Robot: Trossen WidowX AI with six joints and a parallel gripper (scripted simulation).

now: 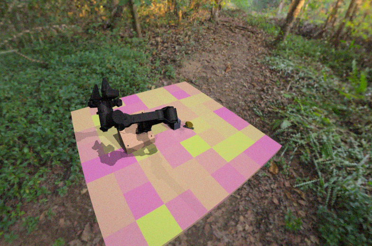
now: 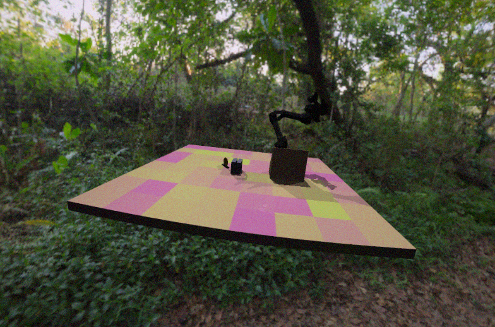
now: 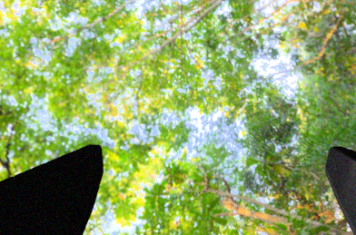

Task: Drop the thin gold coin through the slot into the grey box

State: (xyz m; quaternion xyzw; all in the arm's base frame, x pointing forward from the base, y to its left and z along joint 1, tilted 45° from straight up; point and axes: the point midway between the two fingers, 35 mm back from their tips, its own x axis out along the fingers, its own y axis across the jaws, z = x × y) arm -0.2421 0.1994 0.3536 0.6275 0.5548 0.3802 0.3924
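The gold coin is 58 cm ahead of my gripper tip, 51 cm below it and 3 cm to the left of it.
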